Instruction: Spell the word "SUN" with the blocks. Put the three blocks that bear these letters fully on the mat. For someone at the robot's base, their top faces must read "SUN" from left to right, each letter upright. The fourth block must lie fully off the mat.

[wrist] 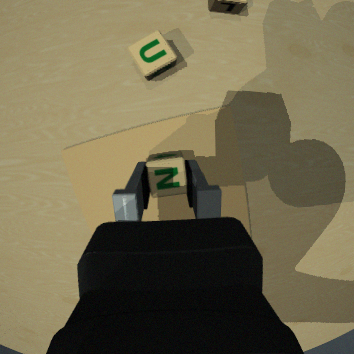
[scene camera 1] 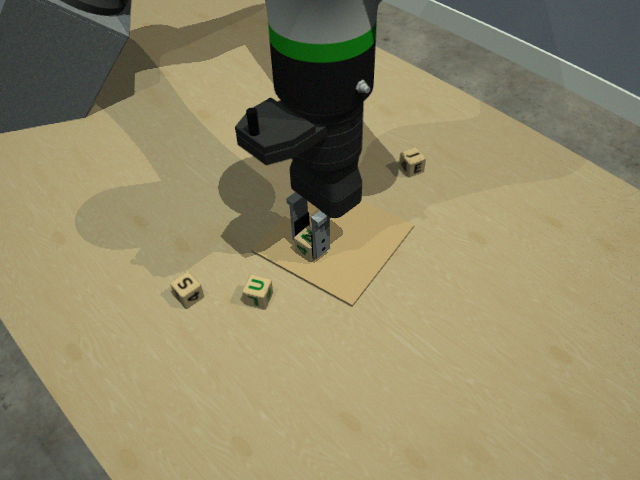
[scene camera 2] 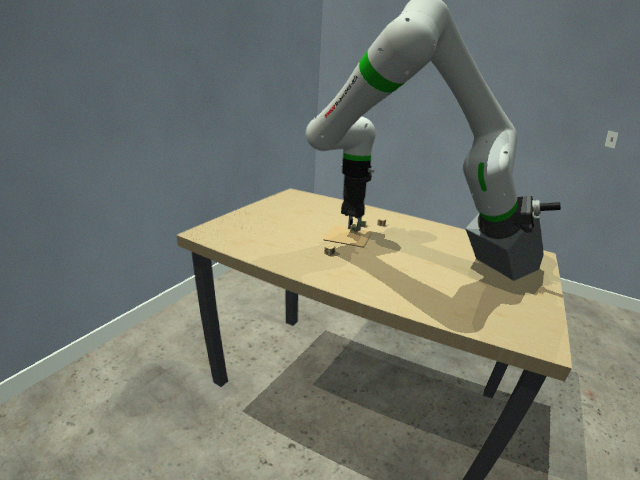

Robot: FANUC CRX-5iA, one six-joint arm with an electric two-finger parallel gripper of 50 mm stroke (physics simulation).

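My gripper (scene camera 1: 308,246) (scene camera 2: 354,228) (wrist: 166,174) is shut on the block with a green N on top (scene camera 1: 305,244) (wrist: 167,175). It holds it at or just above the mat (scene camera 1: 356,281) (scene camera 2: 336,236) (wrist: 95,165), near the edge that faces the U and S blocks; any small gap beneath cannot be told. The U block (scene camera 1: 257,291) (scene camera 2: 363,223) (wrist: 152,54) lies off the mat, green U up. The S block (scene camera 1: 186,289) (scene camera 2: 381,222) lies farther off, black S up; part of it shows at the wrist view's top edge.
The fourth block (scene camera 1: 412,162) (scene camera 2: 329,250), with an E on one side, lies off the mat on the opposite side from U and S. Its top letter is hard to read. The robot's base (scene camera 1: 56,67) (scene camera 2: 509,248) stands at one end of the table (scene camera 1: 217,387) (scene camera 2: 258,227).
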